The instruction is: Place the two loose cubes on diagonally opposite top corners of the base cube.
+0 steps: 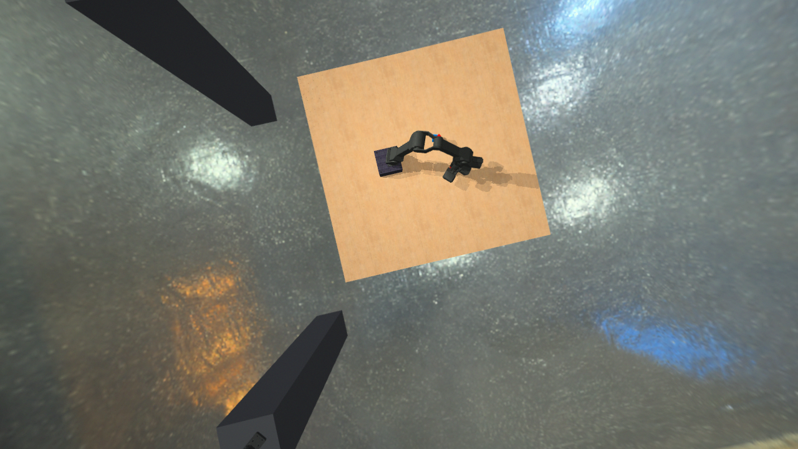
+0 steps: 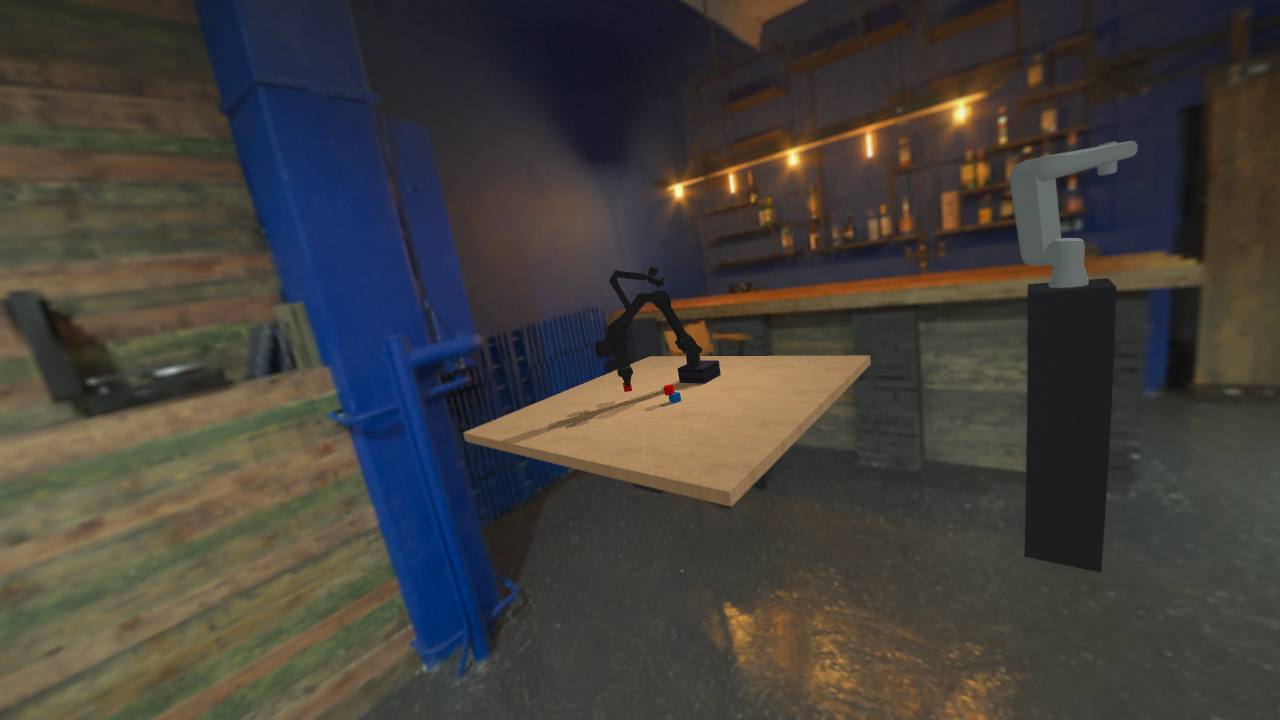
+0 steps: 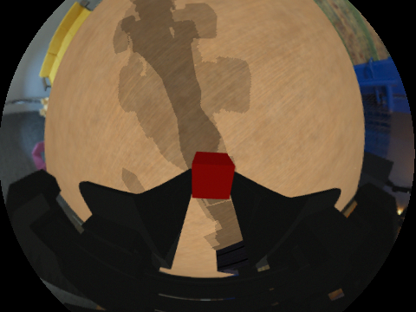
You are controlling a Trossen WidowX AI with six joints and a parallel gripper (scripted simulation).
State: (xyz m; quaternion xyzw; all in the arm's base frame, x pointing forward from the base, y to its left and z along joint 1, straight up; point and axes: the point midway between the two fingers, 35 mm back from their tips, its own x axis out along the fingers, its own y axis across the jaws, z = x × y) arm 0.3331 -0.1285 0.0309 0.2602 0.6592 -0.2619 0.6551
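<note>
Now: gripper tip 40 mm past the blue base cube, 220 mm to the right of it and 50 mm above it.
</note>
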